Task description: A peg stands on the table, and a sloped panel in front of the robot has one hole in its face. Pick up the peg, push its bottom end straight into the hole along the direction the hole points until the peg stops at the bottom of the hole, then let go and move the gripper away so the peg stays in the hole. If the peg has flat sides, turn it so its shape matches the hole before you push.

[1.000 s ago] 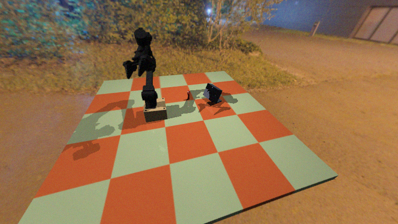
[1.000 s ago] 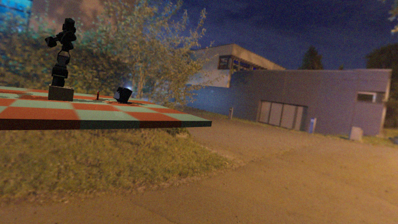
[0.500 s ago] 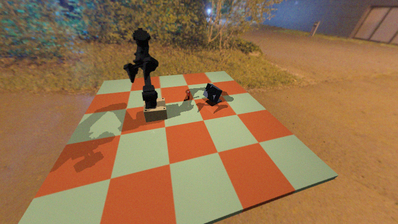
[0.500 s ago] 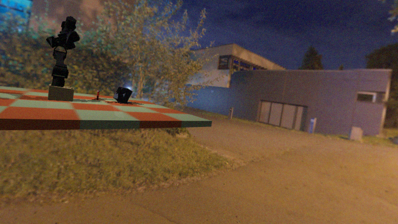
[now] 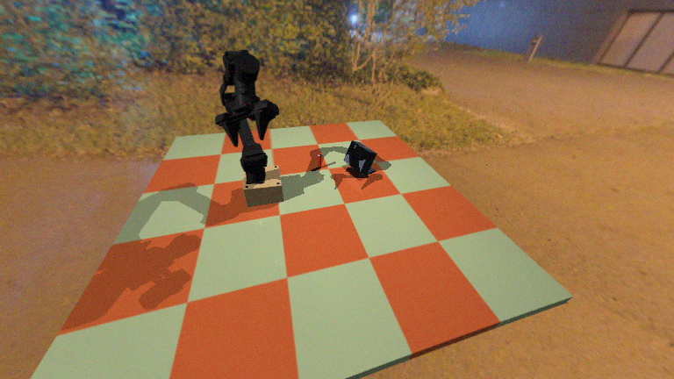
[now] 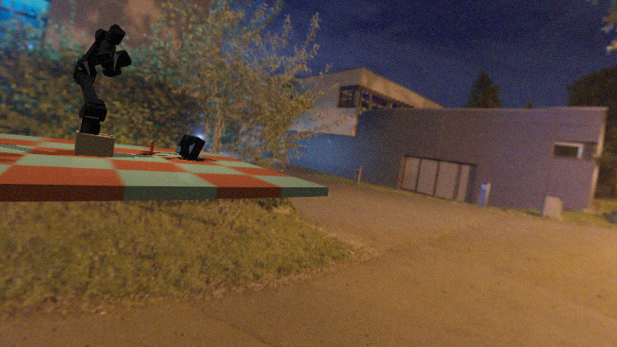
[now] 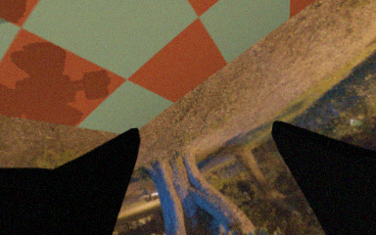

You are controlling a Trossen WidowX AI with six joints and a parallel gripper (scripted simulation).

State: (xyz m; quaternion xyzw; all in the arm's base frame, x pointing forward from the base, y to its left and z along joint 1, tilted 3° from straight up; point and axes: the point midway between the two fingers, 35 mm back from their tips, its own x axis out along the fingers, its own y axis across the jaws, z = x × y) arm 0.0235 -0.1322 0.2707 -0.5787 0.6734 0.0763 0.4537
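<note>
Now: gripper tip 35 cm to the right of the peg, 27 cm above it and 23 cm short of it. From my gripper tip the other things lie so: dark sloped panel 42 cm ahead, 32 cm to the left, 26 cm below.
</note>
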